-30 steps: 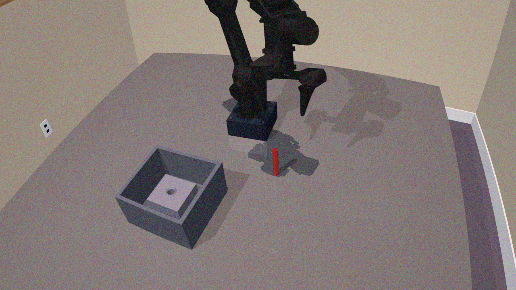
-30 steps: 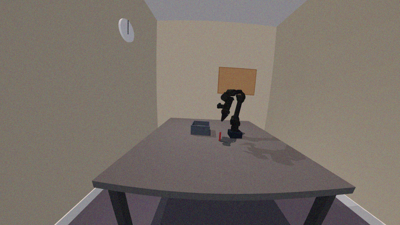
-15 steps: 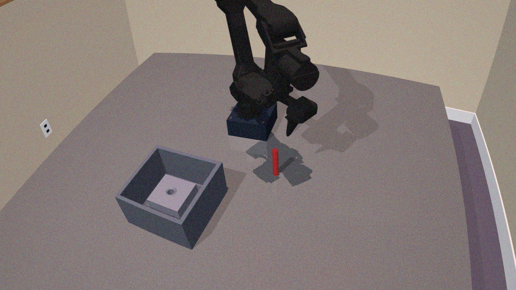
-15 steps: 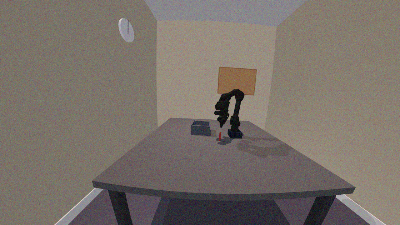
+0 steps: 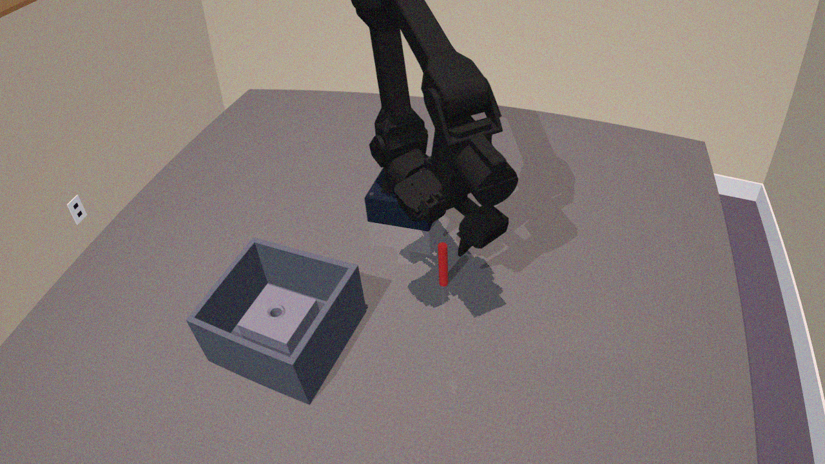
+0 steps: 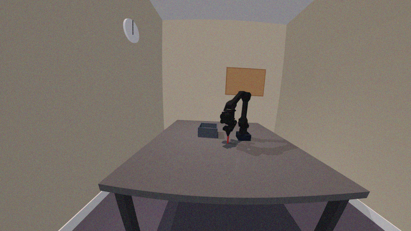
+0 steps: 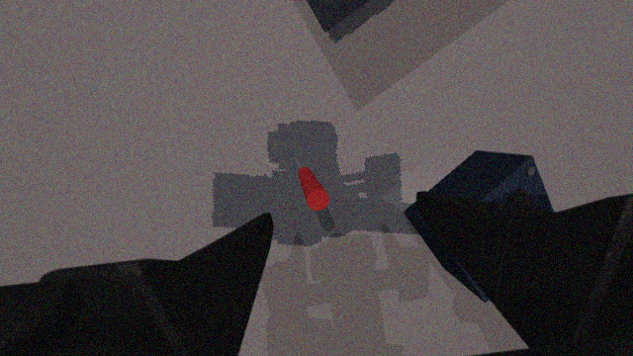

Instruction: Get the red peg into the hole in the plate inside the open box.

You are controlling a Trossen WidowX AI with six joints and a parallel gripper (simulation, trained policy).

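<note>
Right now my gripper tip is 10 mm short of the red peg, 10 mm to the right of it and 50 mm above it. Round my gripper tip: plate: 150 mm ahead, 220 mm to the right, 40 mm below; grey box: 150 mm ahead, 220 mm to the right, 60 mm below.
</note>
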